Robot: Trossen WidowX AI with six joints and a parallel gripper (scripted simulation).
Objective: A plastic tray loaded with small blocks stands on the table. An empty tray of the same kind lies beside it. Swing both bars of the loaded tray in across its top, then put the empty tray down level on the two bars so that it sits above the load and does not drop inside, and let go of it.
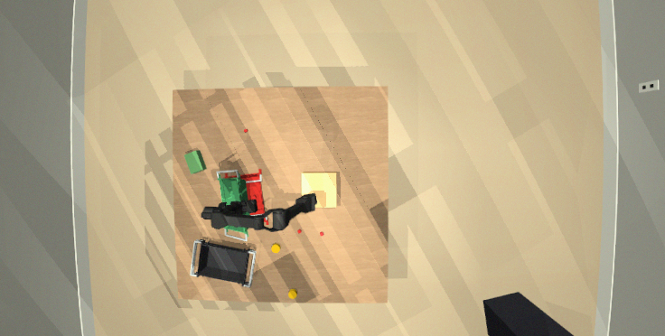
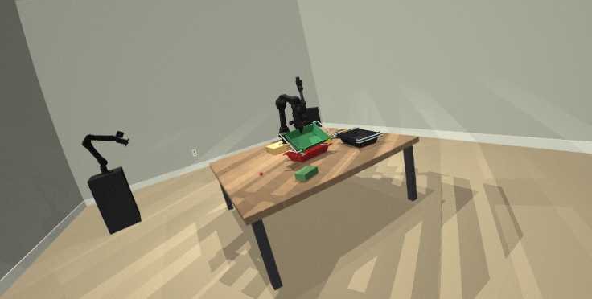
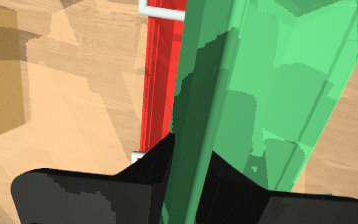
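Right now my gripper tip is 8 cm short of the green tray, 1 cm to the left of it and 2 cm above it. From my gripper tip the other things lie so: green block (32 cm ahead, 27 cm to the right, 15 cm below).
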